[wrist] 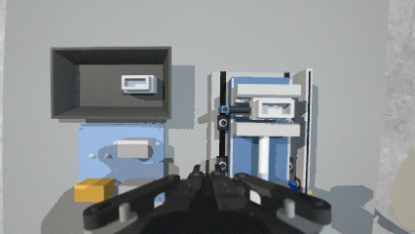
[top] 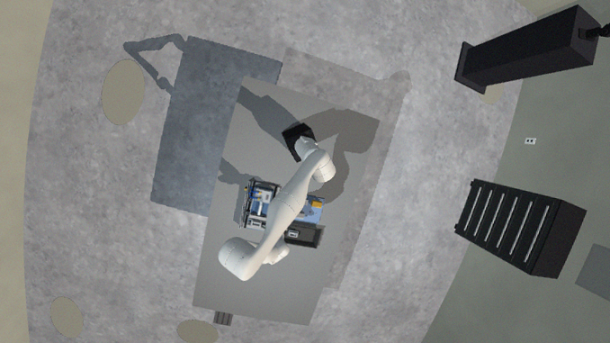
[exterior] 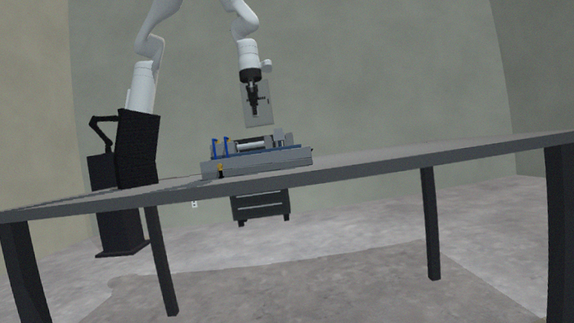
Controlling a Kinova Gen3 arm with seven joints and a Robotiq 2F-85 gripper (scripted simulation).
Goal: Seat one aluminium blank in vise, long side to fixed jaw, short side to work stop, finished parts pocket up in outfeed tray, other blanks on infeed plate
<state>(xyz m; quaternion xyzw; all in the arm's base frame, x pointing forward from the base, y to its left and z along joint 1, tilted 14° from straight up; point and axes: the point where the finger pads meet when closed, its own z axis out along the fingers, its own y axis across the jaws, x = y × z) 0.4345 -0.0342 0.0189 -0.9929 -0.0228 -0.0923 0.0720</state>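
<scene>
Now: hand 2 cm past the white rod, 10 cm to the left of it and 12 cm above it. The rest, counted from my hand: brass blank 11 cm behind, 23 cm to the left, 17 cm below; then vise 10 cm to the right, 15 cm below.
</scene>
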